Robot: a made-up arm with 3 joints. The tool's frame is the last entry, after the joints. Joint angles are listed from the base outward. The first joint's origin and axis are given. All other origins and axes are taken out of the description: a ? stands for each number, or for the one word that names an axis. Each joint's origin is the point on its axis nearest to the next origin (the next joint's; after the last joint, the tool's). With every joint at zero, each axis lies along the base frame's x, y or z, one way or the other. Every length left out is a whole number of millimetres.
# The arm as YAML. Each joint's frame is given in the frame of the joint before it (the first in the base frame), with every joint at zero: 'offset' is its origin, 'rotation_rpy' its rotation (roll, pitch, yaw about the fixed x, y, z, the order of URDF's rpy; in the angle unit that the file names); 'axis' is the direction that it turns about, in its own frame. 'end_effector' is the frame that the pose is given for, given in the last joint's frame.
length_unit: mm
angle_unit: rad
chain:
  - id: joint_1
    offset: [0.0, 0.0, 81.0]
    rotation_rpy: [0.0, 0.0, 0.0]
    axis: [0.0, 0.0, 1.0]
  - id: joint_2
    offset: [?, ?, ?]
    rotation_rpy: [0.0, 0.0, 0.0]
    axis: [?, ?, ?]
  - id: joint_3
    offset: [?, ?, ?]
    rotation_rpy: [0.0, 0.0, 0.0]
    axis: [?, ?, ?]
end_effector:
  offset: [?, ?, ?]
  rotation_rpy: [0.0, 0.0, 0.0]
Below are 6 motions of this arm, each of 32 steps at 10 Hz.
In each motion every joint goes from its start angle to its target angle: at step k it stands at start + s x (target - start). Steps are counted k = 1, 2, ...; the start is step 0. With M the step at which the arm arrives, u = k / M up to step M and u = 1 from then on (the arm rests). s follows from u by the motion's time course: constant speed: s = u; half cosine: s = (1 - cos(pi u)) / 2; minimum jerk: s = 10 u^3 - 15 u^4 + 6 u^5.
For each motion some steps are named. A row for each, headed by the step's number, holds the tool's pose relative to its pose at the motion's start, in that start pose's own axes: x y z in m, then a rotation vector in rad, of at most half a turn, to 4 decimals.
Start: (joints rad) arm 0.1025 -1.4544 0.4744
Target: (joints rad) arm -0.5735 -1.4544 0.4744
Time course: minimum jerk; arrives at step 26
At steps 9, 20, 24, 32:
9: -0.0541 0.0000 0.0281 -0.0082 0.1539 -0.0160
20: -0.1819 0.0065 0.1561 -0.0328 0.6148 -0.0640
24: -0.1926 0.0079 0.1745 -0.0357 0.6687 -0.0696
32: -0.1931 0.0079 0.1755 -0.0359 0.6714 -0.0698

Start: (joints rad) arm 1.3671 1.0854 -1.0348
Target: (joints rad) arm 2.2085 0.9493 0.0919
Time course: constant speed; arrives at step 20
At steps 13, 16, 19, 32:
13: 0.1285 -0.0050 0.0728 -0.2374 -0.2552 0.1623
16: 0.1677 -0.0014 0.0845 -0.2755 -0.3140 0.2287
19: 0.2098 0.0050 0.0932 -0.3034 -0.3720 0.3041
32: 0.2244 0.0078 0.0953 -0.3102 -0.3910 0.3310

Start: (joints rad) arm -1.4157 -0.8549 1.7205
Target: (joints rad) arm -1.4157 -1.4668 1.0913
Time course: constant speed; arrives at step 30
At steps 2, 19, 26, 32:
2: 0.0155 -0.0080 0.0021 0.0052 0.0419 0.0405
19: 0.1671 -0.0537 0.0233 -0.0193 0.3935 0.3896
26: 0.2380 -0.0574 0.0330 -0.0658 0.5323 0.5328
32: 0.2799 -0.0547 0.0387 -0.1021 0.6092 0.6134

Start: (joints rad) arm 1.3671 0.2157 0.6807
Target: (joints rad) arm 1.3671 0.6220 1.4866
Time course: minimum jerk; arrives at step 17
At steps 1, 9, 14, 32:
1: -0.0001 0.0002 -0.0004 0.0006 -0.0015 -0.0005
9: -0.0133 0.0657 -0.1183 0.1406 -0.4454 -0.1787
14: -0.0080 0.1203 -0.1816 0.1927 -0.7625 -0.3496
32: -0.0069 0.1259 -0.1870 0.1954 -0.7945 -0.3688

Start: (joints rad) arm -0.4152 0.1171 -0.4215
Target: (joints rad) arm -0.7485 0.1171 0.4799
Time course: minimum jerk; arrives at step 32
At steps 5, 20, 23, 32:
5: -0.0027 0.0005 -0.0054 0.0039 -0.0280 -0.0090
20: -0.0434 0.0159 -0.1091 0.0232 -0.6784 -0.2435
23: -0.0482 0.0184 -0.1233 0.0098 -0.8041 -0.2927
32: -0.0528 0.0203 -0.1356 -0.0100 -0.9318 -0.3433

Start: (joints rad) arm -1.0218 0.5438 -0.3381
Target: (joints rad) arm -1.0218 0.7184 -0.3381
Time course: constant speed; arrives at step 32
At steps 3, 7, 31, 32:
3: 0.0025 0.0024 -0.0072 0.0154 0.0000 0.0054
7: 0.0059 0.0057 -0.0167 0.0360 0.0000 0.0127
31: 0.0253 0.0303 -0.0720 0.1596 0.0000 0.0561
32: 0.0261 0.0315 -0.0742 0.1647 0.0000 0.0579

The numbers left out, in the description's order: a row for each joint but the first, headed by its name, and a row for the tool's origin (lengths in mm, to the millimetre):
joint_2: xyz 94.0 -112.0 0.0, axis 1.0 0.0 0.0
joint_3: xyz 0.0 -465.0 -99.0, axis 0.0 -1.0 0.0
tool: xyz -117.0 0.0 -85.0

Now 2 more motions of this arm.
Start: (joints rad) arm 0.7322 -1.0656 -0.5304
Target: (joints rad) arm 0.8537 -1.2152 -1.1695
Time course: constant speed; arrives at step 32
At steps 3, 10, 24, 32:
3: -0.0038 -0.0017 0.0148 -0.0148 0.0499 -0.0028
10: -0.0120 -0.0042 0.0501 -0.0482 0.1660 -0.0133
24: -0.0253 -0.0032 0.1223 -0.1087 0.3966 -0.0500
32: -0.0309 0.0008 0.1638 -0.1383 0.5272 -0.0796

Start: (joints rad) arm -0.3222 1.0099 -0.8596
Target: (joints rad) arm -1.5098 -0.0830 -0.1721
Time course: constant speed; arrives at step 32
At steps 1, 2, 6, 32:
1: -0.0166 -0.0010 -0.0020 -0.0073 -0.0526 -0.0390
2: -0.0333 -0.0014 -0.0049 -0.0147 -0.1044 -0.0786
6: -0.1012 0.0034 -0.0242 -0.0449 -0.3040 -0.2425
32: -0.3829 0.3205 -0.3470 -0.2984 -1.1072 -1.5128

